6 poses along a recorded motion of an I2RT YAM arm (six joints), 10 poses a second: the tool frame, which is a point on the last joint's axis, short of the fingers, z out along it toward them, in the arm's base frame.
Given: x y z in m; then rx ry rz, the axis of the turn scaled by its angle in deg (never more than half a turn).
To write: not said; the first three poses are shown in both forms.
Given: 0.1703, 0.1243, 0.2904, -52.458, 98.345, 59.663
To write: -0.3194, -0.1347, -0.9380, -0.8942, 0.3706, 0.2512, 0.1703, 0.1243, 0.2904
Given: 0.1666, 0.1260, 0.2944, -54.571, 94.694, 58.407
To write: -0.2559, -0.1332, -0.9575, -0.9154, 0.3517, 0.1957, 0.1666, 0.1260, 0.2944
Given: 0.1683, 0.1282, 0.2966, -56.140, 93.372, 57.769
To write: -0.2282, -0.1426, -0.9631, -0.9255, 0.3389, 0.1691, 0.1683, 0.1282, 0.2966
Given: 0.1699, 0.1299, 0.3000, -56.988, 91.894, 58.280
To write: -0.2103, -0.1366, -0.9680, -0.9339, 0.3209, 0.1576, 0.1699, 0.1299, 0.3000
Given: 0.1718, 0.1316, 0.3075, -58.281, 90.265, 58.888
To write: -0.1897, -0.1336, -0.9727, -0.9441, 0.2969, 0.1434, 0.1718, 0.1316, 0.3075
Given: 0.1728, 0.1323, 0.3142, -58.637, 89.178, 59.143
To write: -0.1768, -0.1265, -0.9761, -0.9484, 0.2871, 0.1346, 0.1728, 0.1323, 0.3142
